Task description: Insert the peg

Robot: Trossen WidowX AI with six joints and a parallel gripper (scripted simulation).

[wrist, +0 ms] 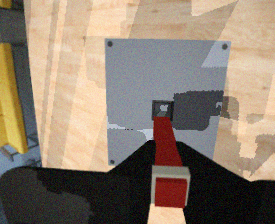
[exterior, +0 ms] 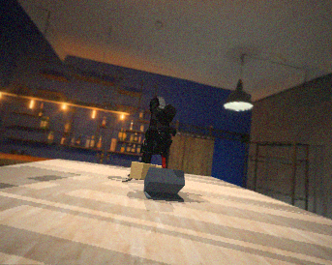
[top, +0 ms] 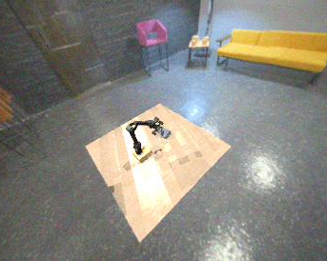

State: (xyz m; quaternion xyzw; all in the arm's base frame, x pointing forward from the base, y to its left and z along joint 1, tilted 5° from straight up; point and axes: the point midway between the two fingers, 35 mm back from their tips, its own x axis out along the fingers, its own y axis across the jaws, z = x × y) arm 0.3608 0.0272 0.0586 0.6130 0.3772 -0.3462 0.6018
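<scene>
Now: gripper tip 5 cm short of the grey sloped panel and 9 cm above it. Also, from my gripper tip: red square peg (1 cm behind, 1 cm above).
</scene>
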